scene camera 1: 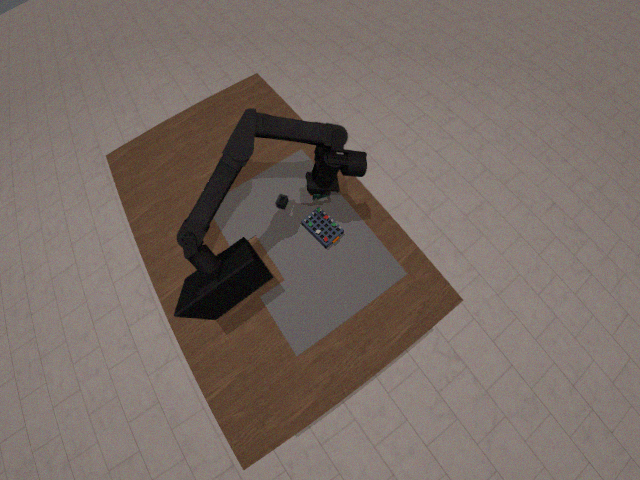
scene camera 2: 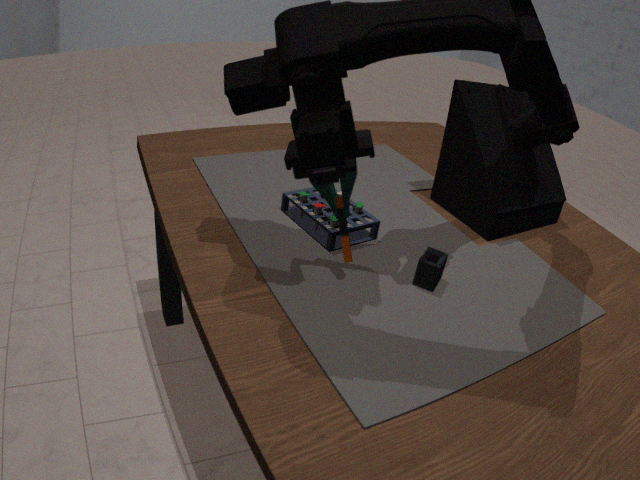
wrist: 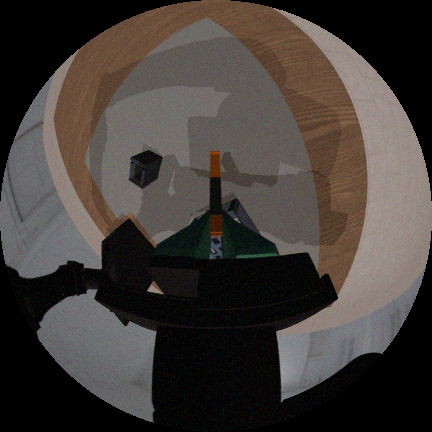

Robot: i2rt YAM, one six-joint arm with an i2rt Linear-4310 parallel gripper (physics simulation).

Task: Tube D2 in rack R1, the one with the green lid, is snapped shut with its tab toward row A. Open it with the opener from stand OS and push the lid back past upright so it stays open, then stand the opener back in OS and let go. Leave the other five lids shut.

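Frame: origin at the arm's base, x ahead, y left, z up, level; centimetres.
Where they show: gripper, between the fingertips: (scene camera 1: 315,198) (scene camera 2: 342,216) (wrist: 215,215); arm's base, origin of its link: (scene camera 1: 213,271) (scene camera 2: 516,136).
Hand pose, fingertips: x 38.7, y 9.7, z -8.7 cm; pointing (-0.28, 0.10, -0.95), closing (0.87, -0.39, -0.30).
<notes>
Things, the pixels of their centre, and the offset from my fingertips. "*": a spot on its surface instead. Level surfaces: height alone.
- opener, middle of its body: (wrist: 215,189) (scene camera 2: 343,229) dz -0.6, dx +0.8, dy +2.2 cm
- rack R1, middle of its body: (scene camera 2: 327,210) (wrist: 233,248) (scene camera 1: 323,227) dz -4.4, dx -2.5, dy -9.3 cm
- white lid, middle of its body: (scene camera 1: 317,231) dz -2.3, dx -5.2, dy -10.5 cm
- grey mat, height of its surface: dz -6.5 cm
- wooden table, height of its surface: dz -6.8 cm
- orange mark, a spot on its surface: (scene camera 1: 336,240) * dz -4.2, dx -1.1, dy -16.0 cm
My gripper (scene camera 1: 320,196) (scene camera 2: 341,212) (wrist: 215,215) has green fingers shut on the opener (scene camera 2: 346,249) (wrist: 215,164), an orange and black bar. The opener hangs down, above the mat beside the near end of rack R1 (scene camera 1: 313,237) (scene camera 2: 329,241) in the scene camera 2 view. Green lids (scene camera 1: 310,224) (scene camera 2: 359,206), red lids (scene camera 1: 326,239) (scene camera 2: 318,205) and a white lid (scene camera 1: 318,231) sit on tubes in the rack. Which green lid is D2, and its tab, are too small to tell. Stand OS (scene camera 1: 281,201) (scene camera 2: 430,268) (wrist: 145,169), a dark open-topped block, stands empty on the mat.
The grey mat (scene camera 1: 336,294) (scene camera 2: 439,320) lies on the wooden table (scene camera 1: 336,382) (scene camera 2: 232,361). The arm's black base (scene camera 1: 224,284) (scene camera 2: 496,206) stands at the mat's edge. An orange mark (scene camera 1: 336,240) shows at one end of the rack. The arm casts shadows over the mat.
</notes>
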